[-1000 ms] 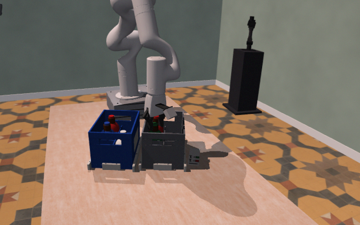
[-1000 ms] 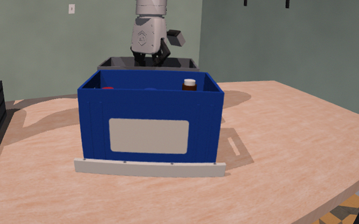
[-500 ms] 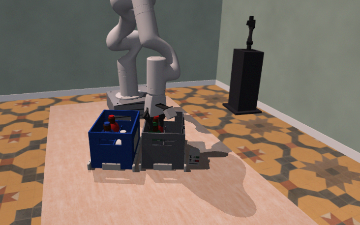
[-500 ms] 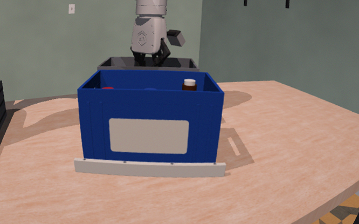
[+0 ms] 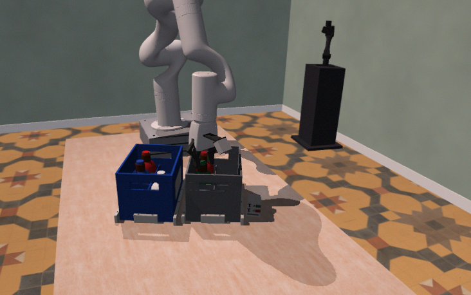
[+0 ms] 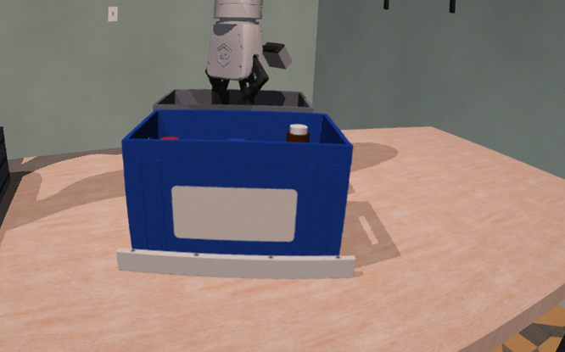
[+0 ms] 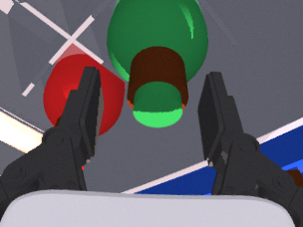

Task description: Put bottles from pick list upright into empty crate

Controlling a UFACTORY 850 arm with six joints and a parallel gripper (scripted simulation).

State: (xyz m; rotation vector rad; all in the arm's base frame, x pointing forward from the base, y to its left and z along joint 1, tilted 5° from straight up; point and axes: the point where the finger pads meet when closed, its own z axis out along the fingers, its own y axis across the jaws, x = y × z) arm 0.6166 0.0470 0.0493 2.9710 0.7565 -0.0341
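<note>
Now: the green bottle 8 cm below my hand. Also, from my hand: grey crate 1 cm ahead, 4 cm to the left, 8 cm below; then white-cap bottle 6 cm ahead, 16 cm to the right, 8 cm below; then red-label bottle 9 cm behind, 2 cm to the left, 8 cm below.
</note>
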